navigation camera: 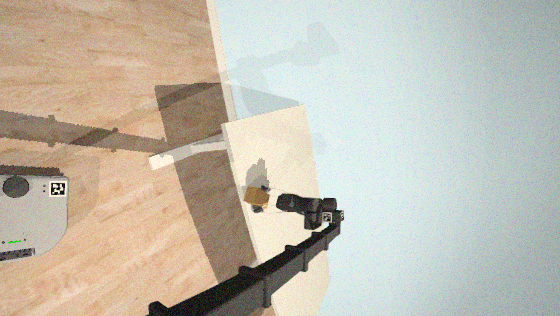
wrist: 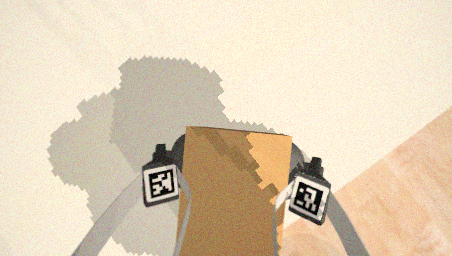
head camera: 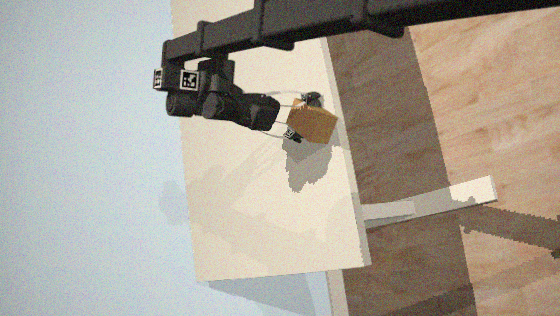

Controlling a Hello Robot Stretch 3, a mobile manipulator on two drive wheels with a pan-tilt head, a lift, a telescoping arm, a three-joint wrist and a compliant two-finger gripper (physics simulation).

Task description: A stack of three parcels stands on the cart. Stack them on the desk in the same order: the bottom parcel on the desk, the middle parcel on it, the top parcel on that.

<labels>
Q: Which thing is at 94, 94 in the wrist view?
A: A cream desk.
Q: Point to my gripper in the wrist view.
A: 237, 155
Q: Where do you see my gripper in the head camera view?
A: At 311, 118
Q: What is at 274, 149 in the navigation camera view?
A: A cream desk.
</labels>
